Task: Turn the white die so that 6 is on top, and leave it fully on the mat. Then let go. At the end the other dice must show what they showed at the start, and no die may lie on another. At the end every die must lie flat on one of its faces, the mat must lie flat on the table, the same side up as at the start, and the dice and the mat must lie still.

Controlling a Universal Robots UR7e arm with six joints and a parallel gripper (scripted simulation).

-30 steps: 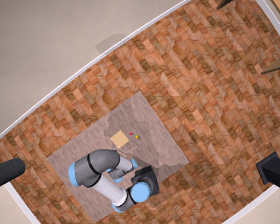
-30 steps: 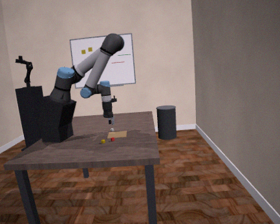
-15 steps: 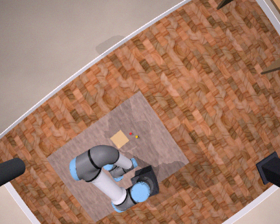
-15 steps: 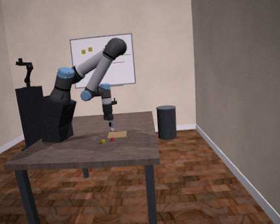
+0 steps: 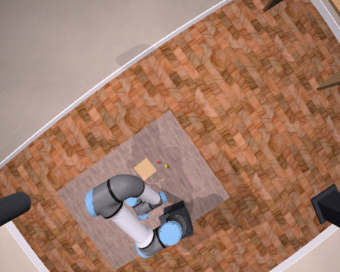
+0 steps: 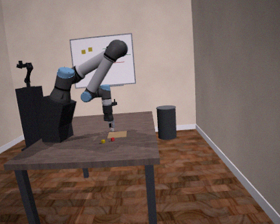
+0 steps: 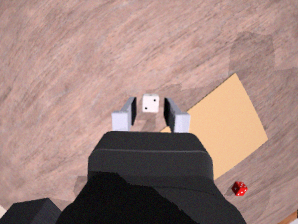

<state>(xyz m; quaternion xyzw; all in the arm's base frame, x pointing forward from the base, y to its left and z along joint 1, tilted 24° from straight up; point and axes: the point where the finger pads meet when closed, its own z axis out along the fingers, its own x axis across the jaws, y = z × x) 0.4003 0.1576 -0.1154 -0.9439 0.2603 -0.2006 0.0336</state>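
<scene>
My gripper is now 4 cm above the white die. The rest, counted from my hand: yellow die (1 cm ahead, 27 cm to the right, 4 cm below); then red die (7 cm ahead, 23 cm to the right, 4 cm below); then tan mat (7 cm ahead, 10 cm to the right, 4 cm below).
</scene>
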